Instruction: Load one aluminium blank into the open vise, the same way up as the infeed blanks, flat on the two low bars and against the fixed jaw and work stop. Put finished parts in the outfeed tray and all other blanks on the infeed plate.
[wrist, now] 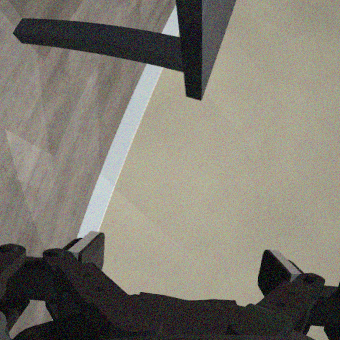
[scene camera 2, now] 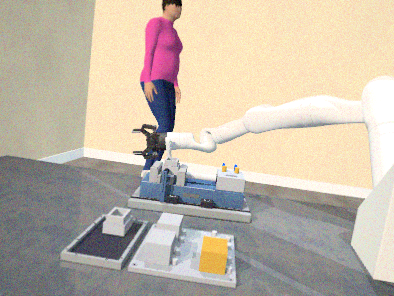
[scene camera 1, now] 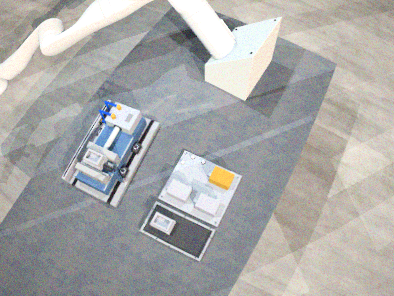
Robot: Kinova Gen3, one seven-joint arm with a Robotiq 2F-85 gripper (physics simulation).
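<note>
The vise (scene camera 1: 120,145) (scene camera 2: 225,197) has a blue body. A light part with an open pocket (scene camera 1: 93,158) (scene camera 2: 171,164) sits between its jaws; how it seats on the bars is hidden. Two pale grey blanks (scene camera 1: 178,191) (scene camera 1: 207,204) (scene camera 2: 170,224) (scene camera 2: 159,248) and an orange block (scene camera 1: 221,178) (scene camera 2: 214,255) stand on the infeed plate (scene camera 1: 195,177) (scene camera 2: 185,272). Another pocketed part (scene camera 1: 163,223) (scene camera 2: 118,221) stands in the outfeed tray (scene camera 1: 185,240) (scene camera 2: 95,247). My gripper (scene camera 2: 135,142) (wrist: 182,259) is open and empty, pointing sideways above the vise's left end in scene camera 2; scene camera 1 does not show it.
A person (scene camera 2: 164,50) in a pink top stands behind the vise, beyond the gripper, in scene camera 2. Blue and orange fittings (scene camera 1: 114,116) (scene camera 2: 236,169) stand up at the vise's housing end. A dark beam (wrist: 100,40) crosses the wrist view's upper left, before floor and wall.
</note>
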